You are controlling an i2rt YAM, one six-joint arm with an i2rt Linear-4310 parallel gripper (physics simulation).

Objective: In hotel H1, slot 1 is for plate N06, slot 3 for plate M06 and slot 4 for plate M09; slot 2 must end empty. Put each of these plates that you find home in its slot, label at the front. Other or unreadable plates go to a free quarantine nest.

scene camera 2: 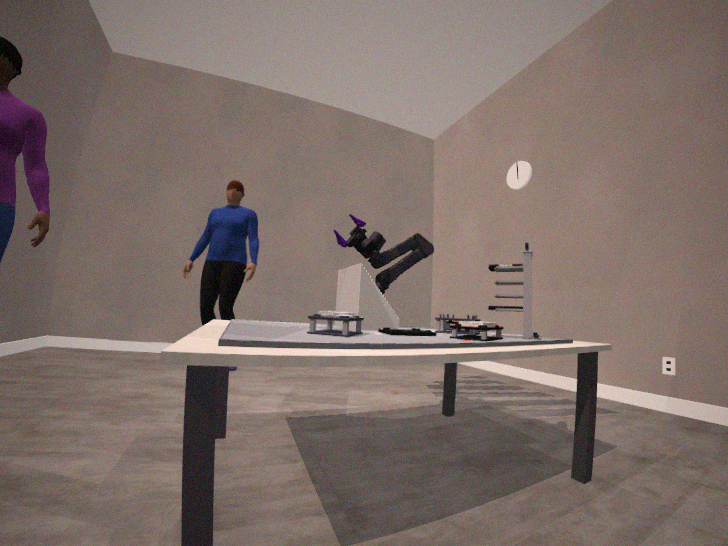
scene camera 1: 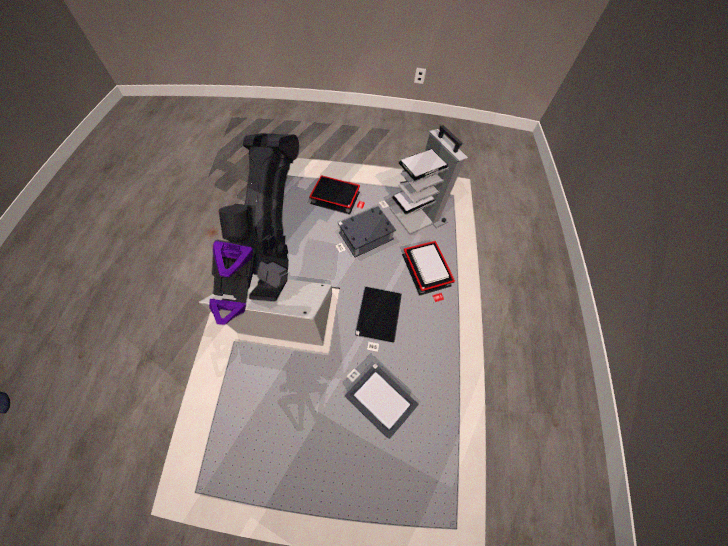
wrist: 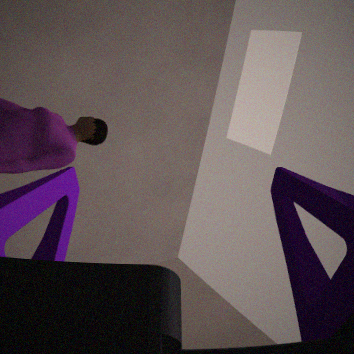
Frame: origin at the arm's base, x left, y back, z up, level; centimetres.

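Where they show: gripper, between the fingertips: [scene camera 2: 342, 221] [scene camera 1: 222, 301] [wrist: 174, 177]; arm's base, origin of its link: [scene camera 2: 368, 297] [scene camera 1: 270, 288].
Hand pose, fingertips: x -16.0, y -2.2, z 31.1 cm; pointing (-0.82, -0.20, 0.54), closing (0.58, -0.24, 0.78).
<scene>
Things, the pixels of their centre, and the offset from my fingertips. "spot": a spot on its surface instead.
- hotel, middle of its body: [scene camera 1: 427, 180] [scene camera 2: 517, 290] dx +55.6, dy -44.7, dz -26.5 cm
- white-topped plate, middle of its body: [scene camera 1: 429, 263] [scene camera 2: 477, 324] dx +30.7, dy -46.2, dz -39.4 cm
- red-rimmed nest, middle of its body: [scene camera 1: 335, 194] [scene camera 2: 464, 325] dx +61.4, dy -12.7, dz -41.8 cm
- dark grey nest with pegs, middle of its body: [scene camera 1: 366, 229] [scene camera 2: 458, 323] dx +43.8, dy -25.2, dz -40.3 cm
- flat black pad, a spot on its surface: [scene camera 1: 379, 313] spot: dx +14.0, dy -29.7, dz -43.0 cm
My gripper [scene camera 1: 228, 286] [scene camera 2: 343, 223] [wrist: 174, 177] is open and empty, raised high by the arm's pedestal and turned away from the plates. The hotel [scene camera 1: 449, 186] [scene camera 2: 528, 293] stands at the far right corner. A white-topped plate [scene camera 1: 423, 162] [scene camera 2: 506, 267] lies on its top shelf and another [scene camera 1: 413, 201] [scene camera 2: 506, 307] on its lowest shelf; the two shelves between look empty. A white-topped plate [scene camera 1: 431, 262] [scene camera 2: 483, 323] lies on a red-rimmed nest, and another [scene camera 1: 381, 399] [scene camera 2: 336, 313] on a grey nest. The plate labels cannot be read.
A red-rimmed nest [scene camera 1: 334, 192] with a black top and a dark grey nest with pegs [scene camera 1: 366, 229] stand left of the hotel. A flat black pad [scene camera 1: 379, 313] [scene camera 2: 406, 331] lies between the nests. The pedestal [scene camera 1: 282, 327] [scene camera 2: 359, 289] stands at the table's left edge. People stand beyond the table.
</scene>
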